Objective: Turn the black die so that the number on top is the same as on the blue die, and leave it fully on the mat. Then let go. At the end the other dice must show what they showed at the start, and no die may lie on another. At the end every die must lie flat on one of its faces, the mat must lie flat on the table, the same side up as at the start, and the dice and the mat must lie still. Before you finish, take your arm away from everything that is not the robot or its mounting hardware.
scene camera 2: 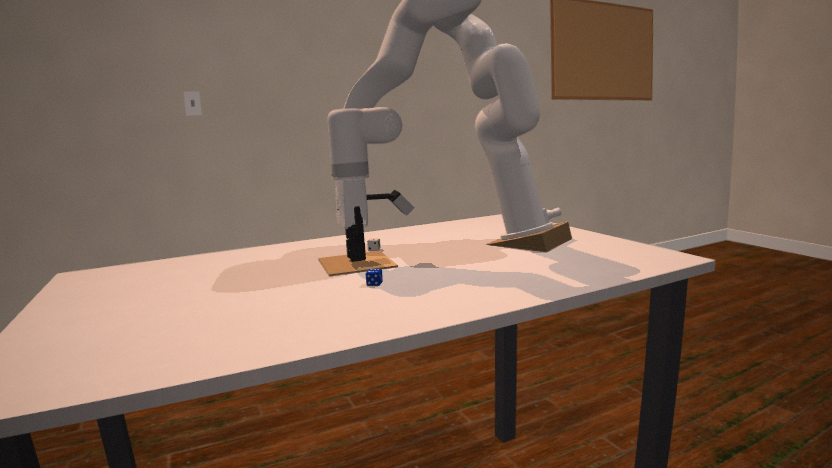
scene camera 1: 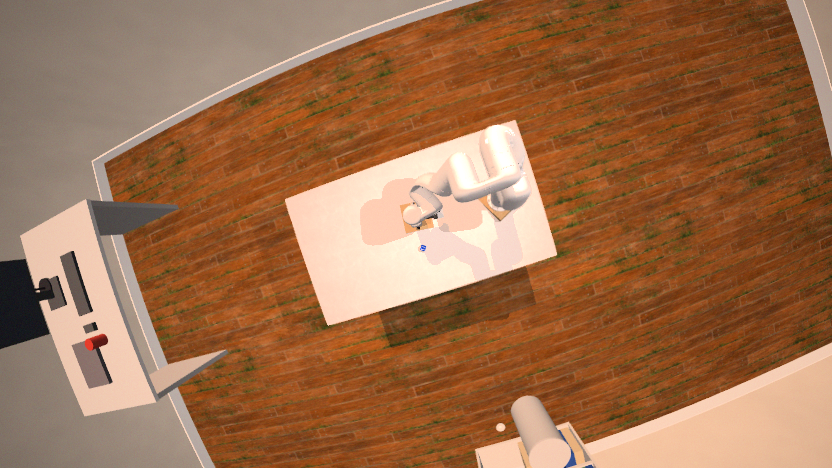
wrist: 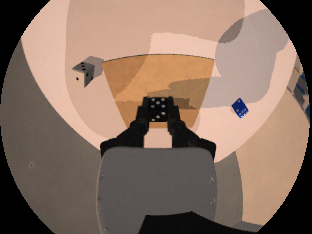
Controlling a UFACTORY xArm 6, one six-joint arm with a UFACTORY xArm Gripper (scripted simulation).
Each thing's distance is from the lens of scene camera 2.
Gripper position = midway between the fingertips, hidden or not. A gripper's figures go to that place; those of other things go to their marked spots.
my gripper [scene camera 2: 356, 258]: 1.05 m
mat [scene camera 2: 335, 265]: 1.03 m
